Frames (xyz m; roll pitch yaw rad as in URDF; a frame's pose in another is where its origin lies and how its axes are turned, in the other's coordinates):
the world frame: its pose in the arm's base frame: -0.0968 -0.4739 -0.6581 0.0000 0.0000 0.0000
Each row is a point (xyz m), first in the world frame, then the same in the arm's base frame.
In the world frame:
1: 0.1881 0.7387 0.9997
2: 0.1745 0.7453 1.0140
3: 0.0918 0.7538 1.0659
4: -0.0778 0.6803 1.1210
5: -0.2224 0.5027 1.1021
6: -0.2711 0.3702 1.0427
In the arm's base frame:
1: 0.0913 0.2648 0.3416
2: 0.0777 0.2714 0.3559
3: -0.0050 0.2799 0.4078
4: -0.1746 0.2064 0.4629
5: -0.3192 0.0288 0.4440
6: -0.3679 -0.1037 0.3846

